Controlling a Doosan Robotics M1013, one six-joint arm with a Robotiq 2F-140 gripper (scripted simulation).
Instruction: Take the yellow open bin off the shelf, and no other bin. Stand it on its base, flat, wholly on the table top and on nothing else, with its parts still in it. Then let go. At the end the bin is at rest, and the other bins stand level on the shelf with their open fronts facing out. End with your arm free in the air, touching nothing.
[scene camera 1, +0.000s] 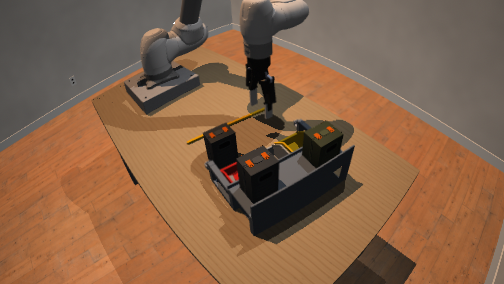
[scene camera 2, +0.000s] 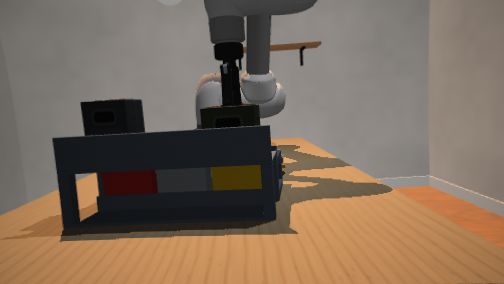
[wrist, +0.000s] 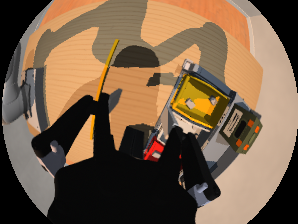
In view: my gripper (scene camera 1: 261, 110), a yellow open bin (scene camera 2: 230, 177), a red bin (scene camera 2: 128, 182) and a grey bin (scene camera 2: 188, 179).
The yellow open bin shows as well in the wrist view (wrist: 204, 112). My gripper is seen too in the wrist view (wrist: 142, 104).
